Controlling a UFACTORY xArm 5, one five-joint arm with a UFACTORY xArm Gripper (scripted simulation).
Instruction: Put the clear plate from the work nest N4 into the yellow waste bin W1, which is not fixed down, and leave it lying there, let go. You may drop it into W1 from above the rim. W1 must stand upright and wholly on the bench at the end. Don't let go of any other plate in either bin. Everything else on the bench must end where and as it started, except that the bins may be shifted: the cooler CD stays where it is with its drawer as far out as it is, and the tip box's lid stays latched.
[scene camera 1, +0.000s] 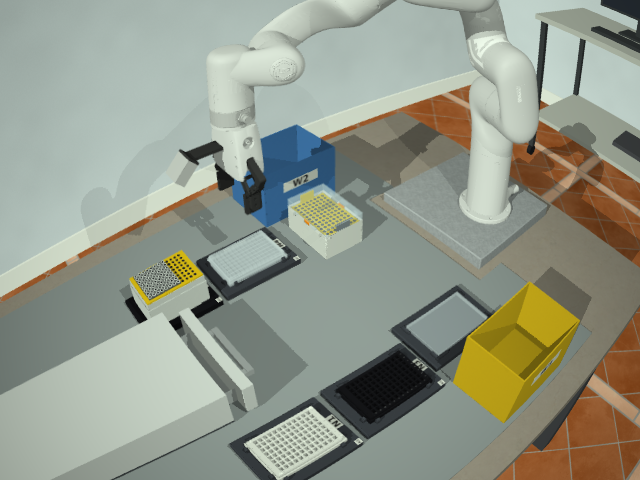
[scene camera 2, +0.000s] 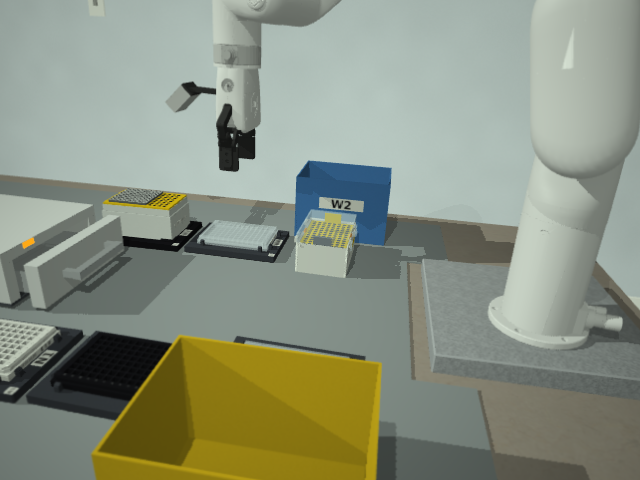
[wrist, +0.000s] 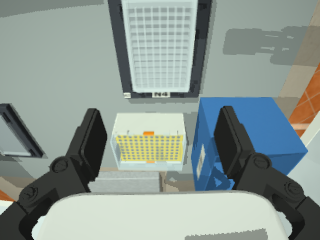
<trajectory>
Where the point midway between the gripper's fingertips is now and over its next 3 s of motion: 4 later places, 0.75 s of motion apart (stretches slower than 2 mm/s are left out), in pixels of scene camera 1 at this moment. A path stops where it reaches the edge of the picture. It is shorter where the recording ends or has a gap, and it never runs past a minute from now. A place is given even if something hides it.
My gripper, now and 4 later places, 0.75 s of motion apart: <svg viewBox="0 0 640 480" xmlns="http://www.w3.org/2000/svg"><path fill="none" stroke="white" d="M239 198L240 209L242 225L243 239L244 247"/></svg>
</trajectory>
